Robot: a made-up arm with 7 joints. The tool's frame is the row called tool.
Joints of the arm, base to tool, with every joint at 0 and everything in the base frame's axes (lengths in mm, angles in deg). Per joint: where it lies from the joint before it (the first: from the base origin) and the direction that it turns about. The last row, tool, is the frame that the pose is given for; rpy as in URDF.
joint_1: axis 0 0 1 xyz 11.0 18.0 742.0
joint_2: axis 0 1 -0.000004 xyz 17.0 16.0 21.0
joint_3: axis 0 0 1 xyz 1.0 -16.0 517.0
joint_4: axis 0 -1 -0.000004 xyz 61.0 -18.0 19.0
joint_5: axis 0 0.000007 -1 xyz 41.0 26.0 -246.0
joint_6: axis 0 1 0.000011 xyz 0.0 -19.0 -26.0
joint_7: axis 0 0.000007 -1 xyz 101.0 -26.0 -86.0
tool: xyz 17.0 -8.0 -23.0 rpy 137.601 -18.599 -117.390
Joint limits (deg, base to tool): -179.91..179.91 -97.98..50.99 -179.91..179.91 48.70..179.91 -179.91..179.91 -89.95..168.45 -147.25..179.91
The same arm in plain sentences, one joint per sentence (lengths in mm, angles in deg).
The arm has seven revolute joints in a row. What follows holds with every joint at zero, and every direction is one of the base frame's.
The first joint is mounted 11 mm along +x and 18 mm along +y and 742 mm along +z from the base frame's origin and turns about +z, from -179.91 to 179.91 deg.
The second joint is mounted 17 mm along +x and 16 mm along +y and 21 mm along +z from the first joint and turns about +y, from -97.98 to 50.99 deg.
The third joint is mounted 1 mm along +x and 16 mm along -y and 517 mm along +z from the second joint and turns about +z, from -179.91 to 179.91 deg.
The fourth joint is mounted 61 mm along +x and 18 mm along -y and 19 mm along +z from the third joint and turns about -y, from 48.7 to 179.91 deg.
The fifth joint is mounted 41 mm along +x and 26 mm along +y and 246 mm along -z from the fourth joint and turns about -z, from -179.91 to 179.91 deg.
The sixth joint is mounted 19 mm along -y and 26 mm along -z from the fifth joint and turns about +y, from -89.95 to 168.45 deg.
The seventh joint is mounted 101 mm along +x and 26 mm along -y and 86 mm along -z from the sixth joint and turns about -z, from -147.25 to 179.91 deg.
The tool frame, which is the frame that the pose is given for, is mounted 17 mm along +x and 8 mm along -y and 23 mm along -z from the seventh joint; its axes are the base frame's turned by roll 137.6, pitch -18.6 and yaw -117.39 deg (as in URDF: about the fixed x, then y, then z).

